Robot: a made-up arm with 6 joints.
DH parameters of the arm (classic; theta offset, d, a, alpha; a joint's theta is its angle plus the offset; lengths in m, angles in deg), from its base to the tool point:
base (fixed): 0 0 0 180
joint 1: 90 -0.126 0.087 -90
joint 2: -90 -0.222 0.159 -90
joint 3: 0 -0.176 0.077 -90
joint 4: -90 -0.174 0.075 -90
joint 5: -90 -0.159 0.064 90
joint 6: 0 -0.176 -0.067 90
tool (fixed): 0 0.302 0 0
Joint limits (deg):
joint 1: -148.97..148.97
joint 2: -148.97..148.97
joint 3: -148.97..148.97
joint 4: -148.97..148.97
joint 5: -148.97..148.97
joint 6: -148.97..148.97
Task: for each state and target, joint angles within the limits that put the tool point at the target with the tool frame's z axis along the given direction. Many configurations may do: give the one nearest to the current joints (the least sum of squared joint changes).
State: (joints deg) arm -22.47 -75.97 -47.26 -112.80 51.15 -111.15
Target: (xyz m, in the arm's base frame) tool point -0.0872 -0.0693 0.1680 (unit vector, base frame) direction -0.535 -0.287 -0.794
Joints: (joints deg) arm -10.06 -53.46 -13.97 -87.73 41.07 -140.20
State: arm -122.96 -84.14 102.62 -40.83 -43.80 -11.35
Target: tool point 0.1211 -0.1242 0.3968 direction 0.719 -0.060 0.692
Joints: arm -144.67 -85.05 85.68 -30.92 -31.32 26.21
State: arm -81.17 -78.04 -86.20 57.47 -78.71 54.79
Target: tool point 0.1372 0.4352 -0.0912 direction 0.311 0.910 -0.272
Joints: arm -69.12 -56.91 -88.56 58.03 -74.00 46.80
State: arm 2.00 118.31 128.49 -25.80 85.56 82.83
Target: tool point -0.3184 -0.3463 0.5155 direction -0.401 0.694 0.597
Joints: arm 26.37 129.16 93.58 -22.82 89.47 70.85
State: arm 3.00 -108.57 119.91 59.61 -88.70 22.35
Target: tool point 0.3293 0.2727 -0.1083 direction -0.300 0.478 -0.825
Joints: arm -15.76 -114.12 118.36 73.64 -47.56 -5.35
